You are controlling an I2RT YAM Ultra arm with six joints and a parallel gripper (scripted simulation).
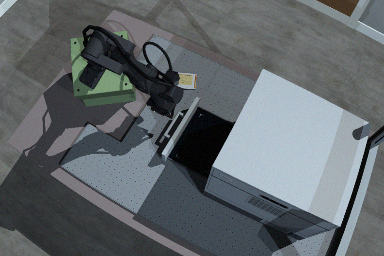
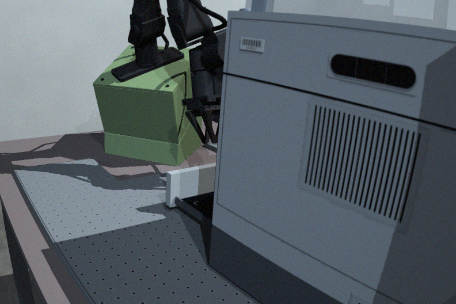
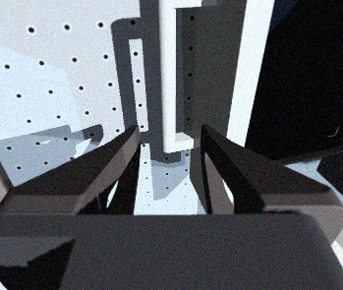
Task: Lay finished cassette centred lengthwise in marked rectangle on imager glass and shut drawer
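My hand is 230 mm to the right of the cassette FINISHED, 120 mm above it and 40 mm past it. Also, from my hand: imager drawer 170 mm ahead, 80 mm below, 10 mm to the right.
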